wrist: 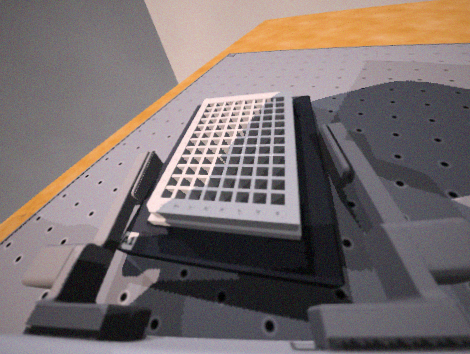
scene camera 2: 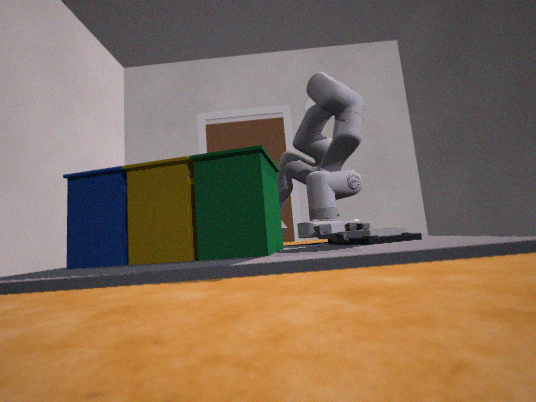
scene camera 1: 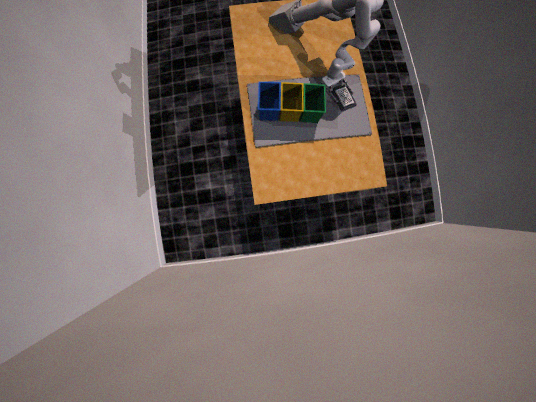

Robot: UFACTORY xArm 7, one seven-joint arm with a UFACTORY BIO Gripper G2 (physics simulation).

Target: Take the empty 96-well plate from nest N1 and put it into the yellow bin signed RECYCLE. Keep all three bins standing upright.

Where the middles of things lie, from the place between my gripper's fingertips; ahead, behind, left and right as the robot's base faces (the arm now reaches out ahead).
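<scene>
There's a green bin (scene camera 2: pixel 237 204) that's 6 cm ahead of my hand, 27 cm to the right of it and 8 cm above it. The blue bin (scene camera 2: pixel 97 218) is 2 cm ahead of my hand, 53 cm to the right of it and 8 cm above it, and the yellow bin (scene camera 2: pixel 161 208) is 4 cm ahead of my hand, 40 cm to the right of it and 8 cm above it. And with the dark nest (wrist: pixel 251 255), my hand is 1 cm above it.
</scene>
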